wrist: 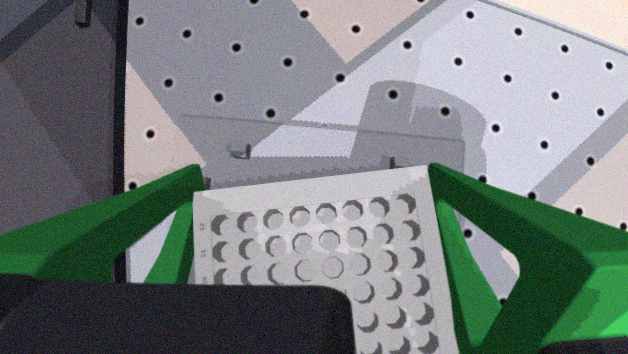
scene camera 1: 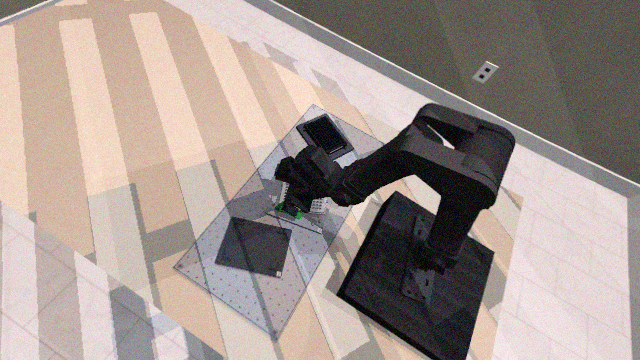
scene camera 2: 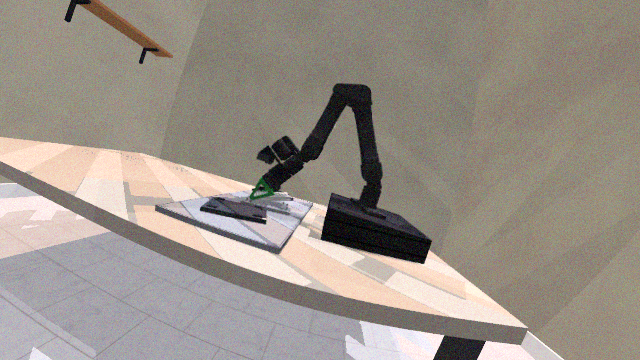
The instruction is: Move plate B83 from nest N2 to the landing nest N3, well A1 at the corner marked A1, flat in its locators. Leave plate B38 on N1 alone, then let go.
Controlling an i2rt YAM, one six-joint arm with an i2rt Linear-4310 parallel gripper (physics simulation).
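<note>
The white well plate B83 (scene camera 1: 318, 205) (scene camera 2: 280, 195) (wrist: 310, 227) is between the green fingers of my gripper (scene camera 1: 290, 210) (scene camera 2: 261, 190) (wrist: 314, 177), which is shut on its two sides. The plate is low over the pale nest N2 (scene camera 1: 312, 224) (wrist: 300, 145); whether it touches the nest is hard to tell. Two small locators show past its row 12 end in the wrist view. The wide dark nest N3 (scene camera 1: 252, 247) (scene camera 2: 235, 209) (wrist: 60, 125) has no plate on it and carries a small white mark at one corner. The black plate B38 (scene camera 1: 326, 133) sits in the dark nest N1 (scene camera 1: 303, 130).
The nests stand on a perforated board (scene camera 1: 250, 300) (scene camera 2: 255, 238) (wrist: 430, 60). The arm's black base block (scene camera 1: 375, 280) (scene camera 2: 375, 230) stands right of the board. N3 lies beside N2, on the side away from N1. A wall shelf (scene camera 2: 120, 27) is far off.
</note>
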